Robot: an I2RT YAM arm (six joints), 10 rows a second.
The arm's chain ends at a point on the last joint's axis. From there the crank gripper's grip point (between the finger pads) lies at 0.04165 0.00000 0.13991 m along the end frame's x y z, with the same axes.
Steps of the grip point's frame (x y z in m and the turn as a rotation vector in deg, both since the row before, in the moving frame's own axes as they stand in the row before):
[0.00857 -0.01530 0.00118 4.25 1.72 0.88]
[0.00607 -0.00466 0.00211 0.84 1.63 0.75]
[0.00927 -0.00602 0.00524 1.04 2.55 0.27]
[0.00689 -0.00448 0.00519 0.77 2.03 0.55]
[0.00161 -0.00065 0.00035 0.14 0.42 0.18]
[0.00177 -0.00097 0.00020 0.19 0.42 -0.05]
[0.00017 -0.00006 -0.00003 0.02 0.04 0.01]
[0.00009 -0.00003 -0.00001 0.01 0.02 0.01]
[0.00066 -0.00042 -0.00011 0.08 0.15 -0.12]
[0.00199 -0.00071 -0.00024 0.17 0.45 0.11]
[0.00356 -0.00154 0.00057 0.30 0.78 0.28]
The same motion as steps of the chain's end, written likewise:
[0.00432 -0.00565 0.00285 4.25 1.72 0.88]
[0.00210 -0.00319 0.00336 0.84 1.63 0.75]
[0.00308 -0.00371 0.00725 1.04 2.55 0.27]
[0.00195 -0.00303 0.00676 0.77 2.03 0.55]
[0.00059 -0.00044 0.00066 0.14 0.42 0.18]
[0.00075 -0.00047 0.00051 0.19 0.42 -0.05]
[0.00007 -0.00002 0.00000 0.02 0.04 0.01]
[0.00004 -0.00001 0.00000 0.01 0.02 0.01]
[0.00029 -0.00014 0.00000 0.08 0.15 -0.12]
[0.00089 -0.00038 0.00009 0.17 0.45 0.11]
[0.00166 -0.00102 0.00115 0.30 0.78 0.28]

